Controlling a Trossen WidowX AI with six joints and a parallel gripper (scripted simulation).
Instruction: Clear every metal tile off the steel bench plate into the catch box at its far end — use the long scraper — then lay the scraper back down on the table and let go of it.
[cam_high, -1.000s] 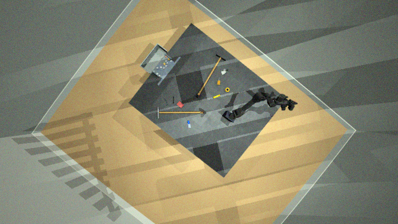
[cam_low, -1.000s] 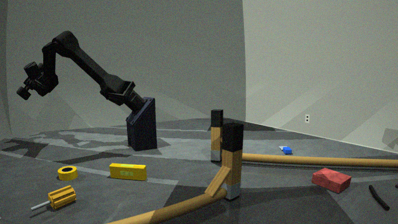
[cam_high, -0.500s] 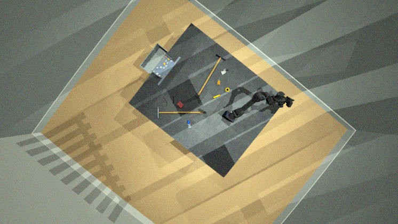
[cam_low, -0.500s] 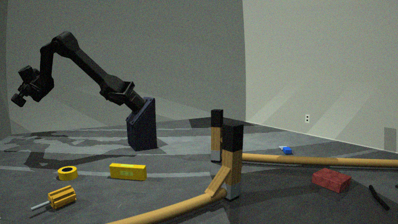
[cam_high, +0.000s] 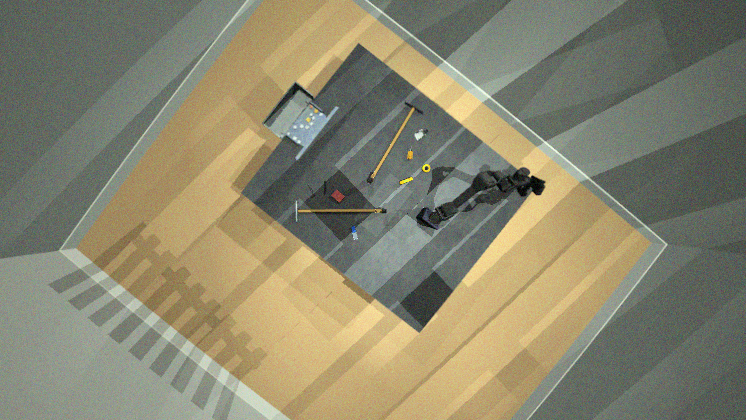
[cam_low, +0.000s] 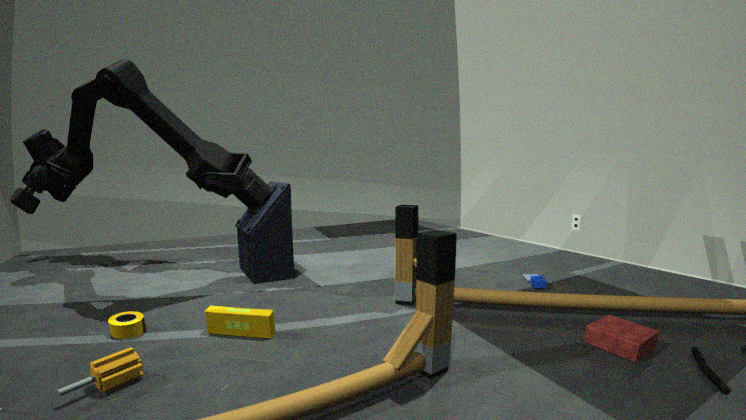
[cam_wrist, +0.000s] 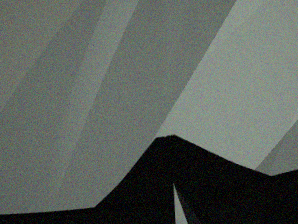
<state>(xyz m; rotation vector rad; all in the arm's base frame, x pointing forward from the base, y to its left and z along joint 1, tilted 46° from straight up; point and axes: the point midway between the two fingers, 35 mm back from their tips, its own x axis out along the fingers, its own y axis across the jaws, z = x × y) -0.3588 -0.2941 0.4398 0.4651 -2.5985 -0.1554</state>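
My gripper tip is now 870 mm short of the scraper, 270 mm to the right of it and 150 mm above it. The rest, counted from my gripper tip: yellow-handled screwdriver 740 mm ahead, 250 mm to the left, 200 mm below; yellow tape ring 600 mm ahead, 270 mm to the left, 200 mm below; yellow level 660 mm ahead, 410 mm to the left, 190 mm below.
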